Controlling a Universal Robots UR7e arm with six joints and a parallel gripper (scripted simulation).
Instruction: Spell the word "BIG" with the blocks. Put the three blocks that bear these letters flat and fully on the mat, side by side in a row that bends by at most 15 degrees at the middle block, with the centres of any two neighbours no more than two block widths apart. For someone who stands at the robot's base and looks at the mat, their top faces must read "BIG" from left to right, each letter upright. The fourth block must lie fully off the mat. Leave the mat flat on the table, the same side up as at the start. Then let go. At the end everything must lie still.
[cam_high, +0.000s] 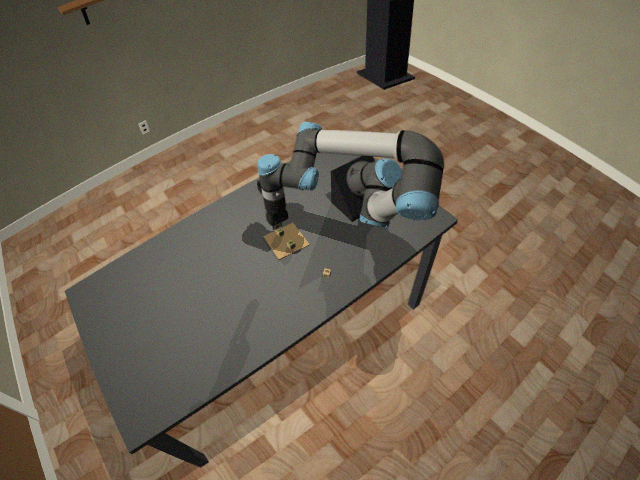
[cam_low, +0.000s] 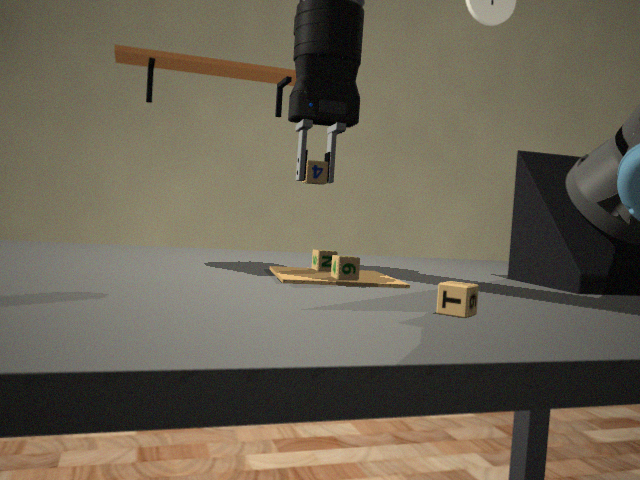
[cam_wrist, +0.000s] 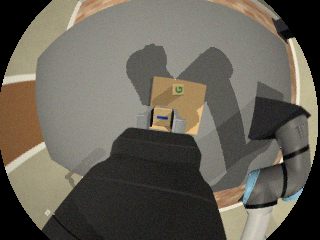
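Now: the tan mat 13 cm below my hand and 3 cm behind it. The rest, counted from my hand: T block (23 cm to the left, 12 cm below, 7 cm behind).
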